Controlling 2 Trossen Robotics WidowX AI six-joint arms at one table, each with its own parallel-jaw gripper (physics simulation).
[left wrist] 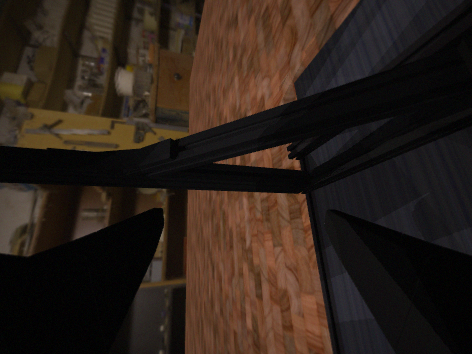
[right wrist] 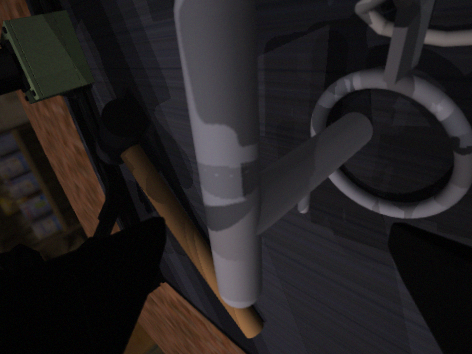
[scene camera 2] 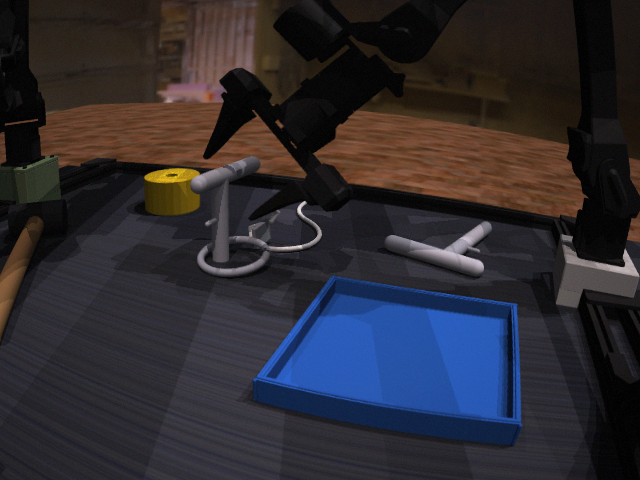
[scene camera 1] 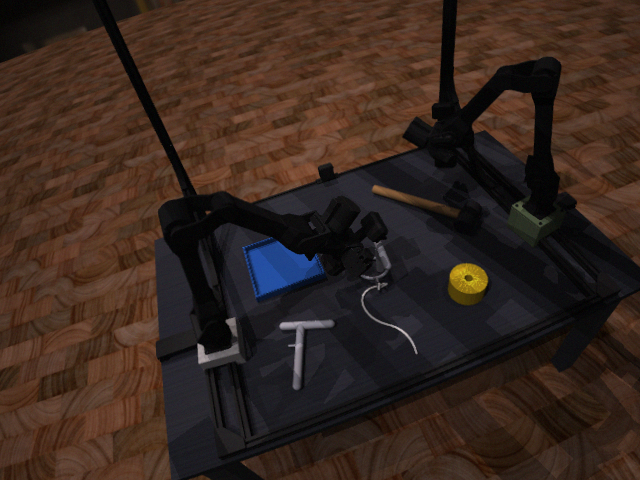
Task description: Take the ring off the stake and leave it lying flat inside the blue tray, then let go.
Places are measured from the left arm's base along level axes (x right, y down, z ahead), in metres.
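Where they show: left gripper, fingertip midpoint: (left wrist: 245,217); right gripper, fingertip midpoint: (right wrist: 277,231) (scene camera 2: 226,187) (scene camera 1: 373,247); left arm's base at its link origin: (right wrist: 17,67) (scene camera 2: 23,162) (scene camera 1: 539,208); right arm's base at its link origin: (scene camera 2: 598,253) (scene camera 1: 217,339).
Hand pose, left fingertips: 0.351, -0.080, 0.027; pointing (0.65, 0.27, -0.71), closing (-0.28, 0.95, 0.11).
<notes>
Each offset is from my left fingertips to the centre of the thing, as dx, dy, dz. "pt": to the spot under its first point. Level surfaces: height alone.
A grey T-shaped stake {-0.241, +0.136, +0.407} (scene camera 1: 381,255) (scene camera 2: 220,224) (right wrist: 224,158) stands upright on the dark table {dy +0.160} (scene camera 1: 347,381). A pale ring {-0.233, +0.148, +0.425} (scene camera 1: 374,276) (scene camera 2: 210,265) (right wrist: 355,197) lies flat around its foot, with a thin white cord {pt -0.372, +0.153, +0.484} (scene camera 1: 385,321) (scene camera 2: 310,238) trailing from it. My right gripper (scene camera 1: 370,248) (scene camera 2: 230,189) (right wrist: 277,231) is open and empty, its fingers spread on either side of the stake's upper part, above the ring. The blue tray {-0.060, +0.149, +0.616} (scene camera 1: 270,290) (scene camera 2: 380,414) is empty beside it. My left gripper (scene camera 1: 444,154) (left wrist: 245,217) is open and empty, high at the table's far edge.
A second grey T-stake {-0.345, +0.150, +0.684} (scene camera 1: 298,348) (scene camera 2: 434,257) lies flat near the tray. A yellow spool {-0.404, +0.135, +0.261} (scene camera 1: 468,283) (scene camera 2: 171,190) and a wooden-handled hammer {-0.106, +0.140, +0.172} (scene camera 1: 413,201) (right wrist: 175,218) lie beyond the upright stake. Black frame poles (scene camera 1: 142,95) rise at the table's back.
</notes>
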